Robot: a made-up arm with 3 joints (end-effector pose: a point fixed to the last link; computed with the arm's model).
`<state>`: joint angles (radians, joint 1 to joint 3).
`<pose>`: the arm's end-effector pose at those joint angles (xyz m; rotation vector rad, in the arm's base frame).
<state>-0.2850 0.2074 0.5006</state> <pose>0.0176 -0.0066 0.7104 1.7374 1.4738 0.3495</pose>
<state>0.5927 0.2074 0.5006</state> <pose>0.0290 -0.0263 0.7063 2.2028 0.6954 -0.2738</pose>
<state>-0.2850 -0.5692 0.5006</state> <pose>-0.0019 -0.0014 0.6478 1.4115 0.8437 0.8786</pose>
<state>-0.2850 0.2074 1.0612</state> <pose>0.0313 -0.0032 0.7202 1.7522 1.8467 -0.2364</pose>
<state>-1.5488 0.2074 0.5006</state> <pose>-0.0144 -0.0074 0.7119 0.5715 2.2038 1.1654</pose>
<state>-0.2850 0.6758 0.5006</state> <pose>0.0498 -0.0082 0.7346 1.8636 1.8337 -0.0503</pose>
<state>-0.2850 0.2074 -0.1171</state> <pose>0.0108 -0.0076 0.6929 1.6024 1.0006 0.9085</pose>
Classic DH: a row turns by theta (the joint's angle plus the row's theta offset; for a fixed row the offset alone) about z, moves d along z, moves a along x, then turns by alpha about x. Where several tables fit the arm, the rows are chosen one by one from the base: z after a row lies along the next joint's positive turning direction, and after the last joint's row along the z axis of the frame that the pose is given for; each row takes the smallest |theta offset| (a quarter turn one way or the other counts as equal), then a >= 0, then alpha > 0; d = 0 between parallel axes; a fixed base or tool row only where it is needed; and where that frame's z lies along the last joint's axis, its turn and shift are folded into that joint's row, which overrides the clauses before.
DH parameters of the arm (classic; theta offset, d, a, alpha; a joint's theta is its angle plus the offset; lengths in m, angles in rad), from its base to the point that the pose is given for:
base (fixed): 0.275 0.5562 -0.0059 -2.9579
joint 1: 0.541 -0.1034 0.0856 1.4824
joint 2: 1.2268 -0.1222 -0.0389 -0.2738
joint 3: 0.4602 0.1276 0.0052 2.2274
tool (fixed): 1.7514 -0.0386 0 0

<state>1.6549 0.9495 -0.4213</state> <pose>0.0060 -0.0826 0.7147 2.1958 -0.6536 -0.7557</pose>
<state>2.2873 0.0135 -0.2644</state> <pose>0.0042 -0.0385 0.6678 1.2047 -0.8613 -1.1650</pose>
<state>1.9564 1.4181 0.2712</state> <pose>-0.0404 -0.1291 0.7245 -2.4803 0.7483 0.7571</pose>
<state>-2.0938 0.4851 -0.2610</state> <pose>-0.0221 -0.0129 0.7089 0.1721 2.2312 2.0480</pose>
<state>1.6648 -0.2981 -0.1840</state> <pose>0.0109 -0.0264 0.6462 1.2058 -0.4415 -0.5858</pose>
